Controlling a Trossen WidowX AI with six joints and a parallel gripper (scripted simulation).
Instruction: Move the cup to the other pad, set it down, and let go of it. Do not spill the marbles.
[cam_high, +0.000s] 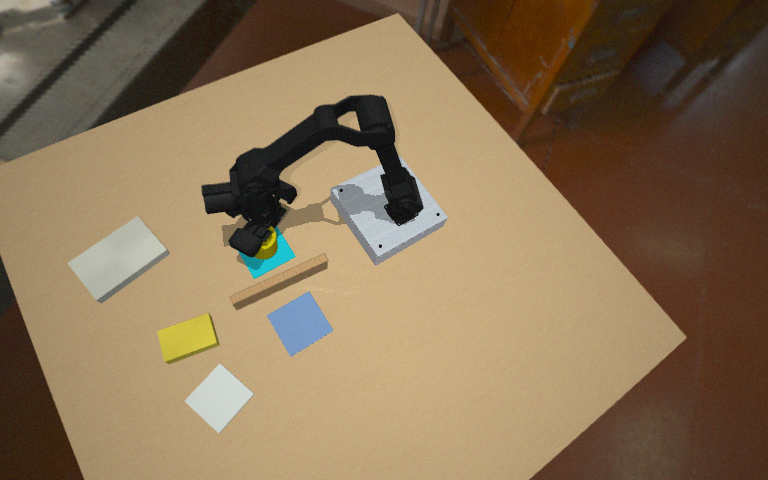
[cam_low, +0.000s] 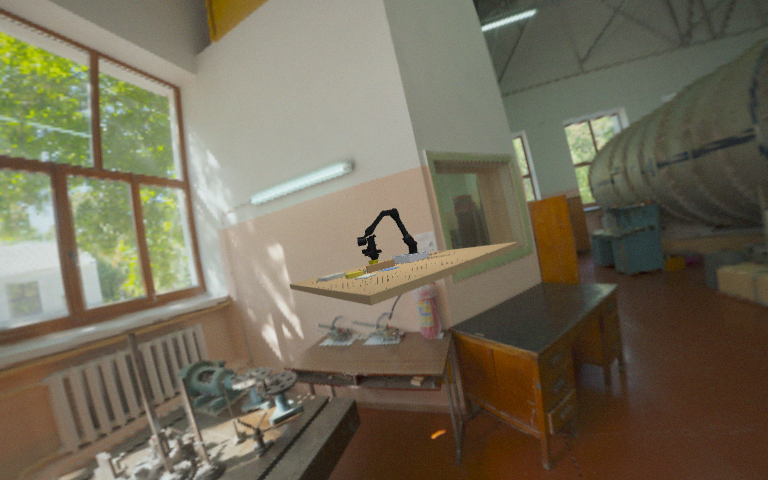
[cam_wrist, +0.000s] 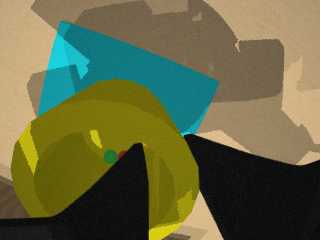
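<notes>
Now: gripper tip 2 cm short of the cup, 1 cm to the right of it and 1 cm above it. The rest, counted from my gripper tip: thin wooden bar: 12 cm to the left, 4 cm ahead, 2 cm below; then cyan pad: 5 cm below, 2 cm ahead, 1 cm to the left; then red marble: 3 cm to the left, 3 cm below, 1 cm ahead.
</notes>
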